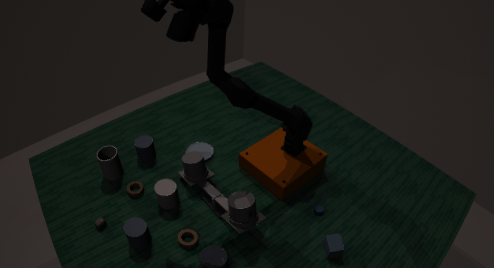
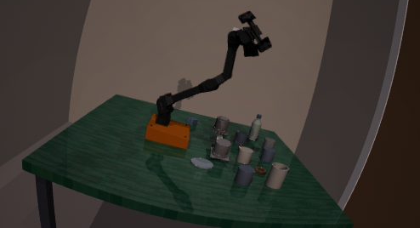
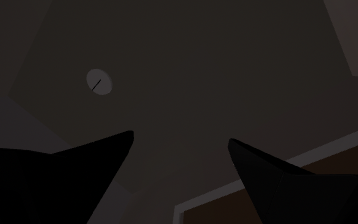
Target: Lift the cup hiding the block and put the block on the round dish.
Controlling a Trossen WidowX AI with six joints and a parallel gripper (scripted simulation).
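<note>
Right now the block is 1 cm ahead of my gripper tip, 15 cm to the left of it and 58 cm below it. From my gripper tip the other things lie so: bottle: 31 cm ahead, 58 cm to the left, 51 cm below; round dish: 8 cm behind, 6 cm to the left, 62 cm below; balance: 3 cm ahead, 29 cm to the left, 59 cm below.
</note>
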